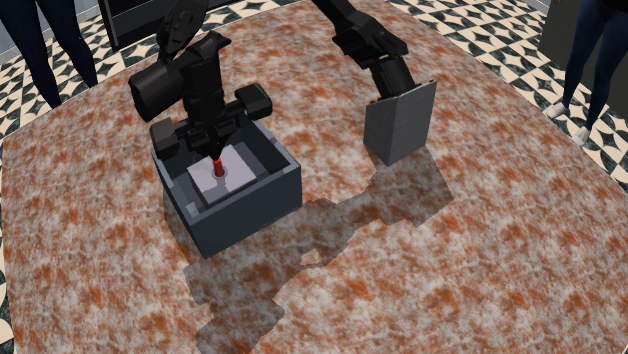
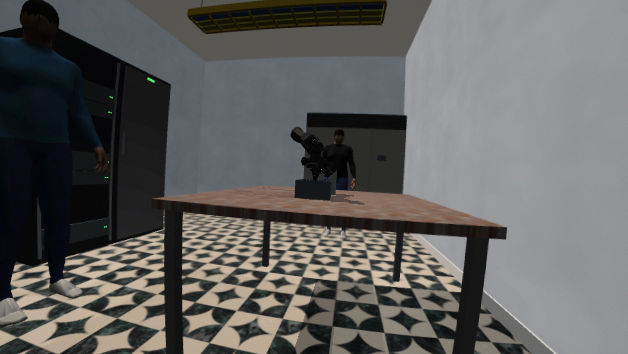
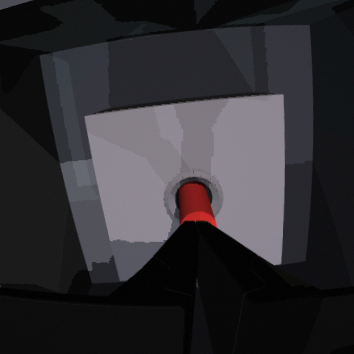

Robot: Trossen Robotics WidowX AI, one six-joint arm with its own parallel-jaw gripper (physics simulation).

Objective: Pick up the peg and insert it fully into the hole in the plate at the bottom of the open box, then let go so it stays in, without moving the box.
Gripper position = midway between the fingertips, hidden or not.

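Observation:
Gripper (image 1: 215,158), again (image 3: 193,231). Dark grey box (image 3: 66,66). Red peg (image 3: 194,204); image 2 misses it, hidden by the dark grey box. Pale plate (image 1: 212,190), also (image 3: 234,143); image 2 does not show it, hidden by the dark grey box.

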